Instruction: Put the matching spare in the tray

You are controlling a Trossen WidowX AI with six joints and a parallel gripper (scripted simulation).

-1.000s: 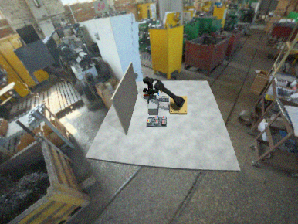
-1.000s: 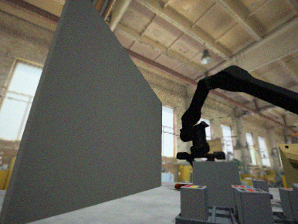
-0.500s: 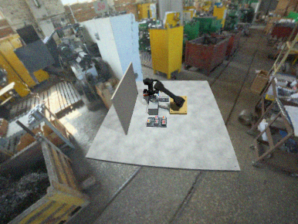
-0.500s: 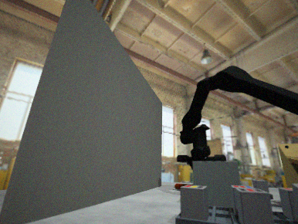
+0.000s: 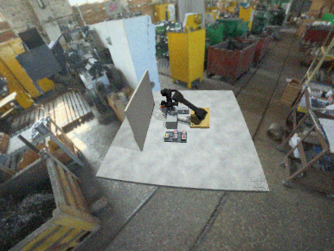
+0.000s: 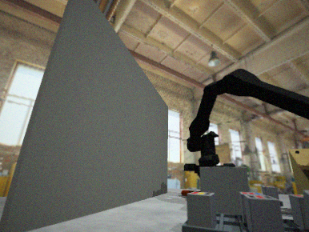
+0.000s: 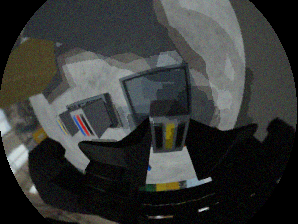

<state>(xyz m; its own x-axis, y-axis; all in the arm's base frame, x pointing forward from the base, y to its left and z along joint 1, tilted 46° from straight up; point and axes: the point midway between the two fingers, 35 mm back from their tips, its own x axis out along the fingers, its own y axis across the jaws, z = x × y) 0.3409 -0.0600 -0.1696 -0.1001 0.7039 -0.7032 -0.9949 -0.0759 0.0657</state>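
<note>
Now: the spare block 20 mm above my gripper tip. Also, from my gripper tip: mounted unit 210 mm to the left, 60 mm behind, 20 mm above; upright panel 230 mm to the left, 200 mm above, 190 mm ahead.
</note>
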